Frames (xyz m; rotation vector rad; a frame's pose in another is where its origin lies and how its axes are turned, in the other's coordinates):
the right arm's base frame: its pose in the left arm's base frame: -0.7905 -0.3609 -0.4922 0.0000 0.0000 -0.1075
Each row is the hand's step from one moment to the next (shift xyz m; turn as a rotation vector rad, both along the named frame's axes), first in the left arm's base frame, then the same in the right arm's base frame.
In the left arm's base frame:
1: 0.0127 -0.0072 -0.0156 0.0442 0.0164 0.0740
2: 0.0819 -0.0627 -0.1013 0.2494 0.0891 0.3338
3: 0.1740 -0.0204 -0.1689 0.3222 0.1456 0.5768
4: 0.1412 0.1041 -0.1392 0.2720 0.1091 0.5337
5: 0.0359 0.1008 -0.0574 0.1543 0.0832 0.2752
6: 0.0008 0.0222 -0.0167 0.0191 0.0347 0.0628
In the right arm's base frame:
1: 0.0134 -0.0058 -0.0156 0.0422 0.0210 0.0740
2: 0.0882 -0.0536 -0.1013 0.2384 0.1153 0.3338
3: 0.1752 -0.0016 -0.1689 0.3047 0.1793 0.5768
4: 0.1292 0.1186 -0.1392 0.2587 0.1377 0.5337
5: 0.0249 0.1041 -0.0574 0.1445 0.0993 0.2752
6: -0.0016 0.0222 -0.0167 0.0153 0.0365 0.0628

